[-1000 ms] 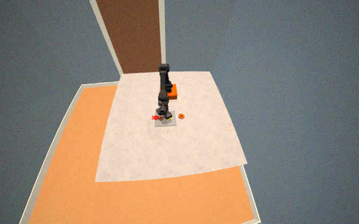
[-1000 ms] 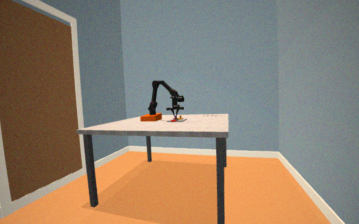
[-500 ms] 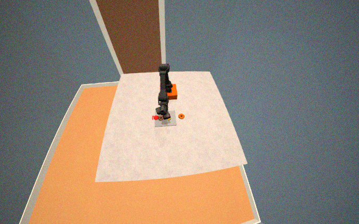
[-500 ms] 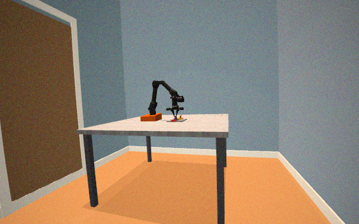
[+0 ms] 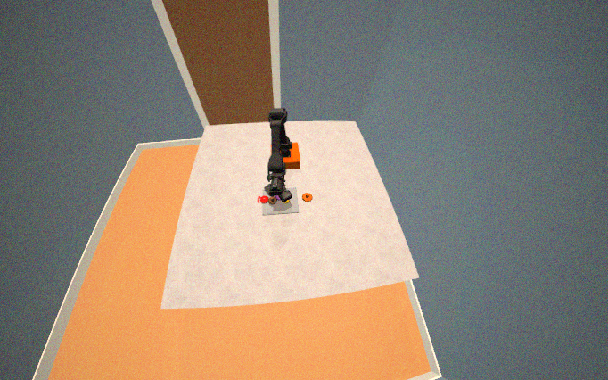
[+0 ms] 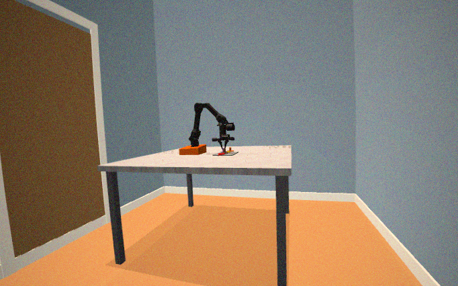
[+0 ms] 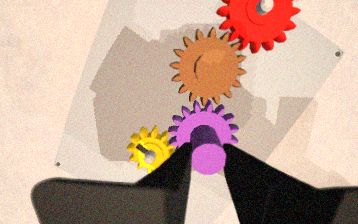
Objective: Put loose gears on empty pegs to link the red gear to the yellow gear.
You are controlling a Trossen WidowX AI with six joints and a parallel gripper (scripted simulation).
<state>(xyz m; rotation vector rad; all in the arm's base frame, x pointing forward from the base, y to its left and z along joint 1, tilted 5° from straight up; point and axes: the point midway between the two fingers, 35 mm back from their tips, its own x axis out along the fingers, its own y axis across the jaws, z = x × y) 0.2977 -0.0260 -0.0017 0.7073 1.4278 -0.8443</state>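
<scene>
Now: the purple gear 10 mm below my gripper tip. The rest, counted from my gripper tip: yellow gear (40 mm to the left, 20 mm below, 20 mm ahead); red gear (90 mm to the right, 20 mm below, 20 mm ahead); brown gear (40 mm to the right, 30 mm ahead, 20 mm below).
</scene>
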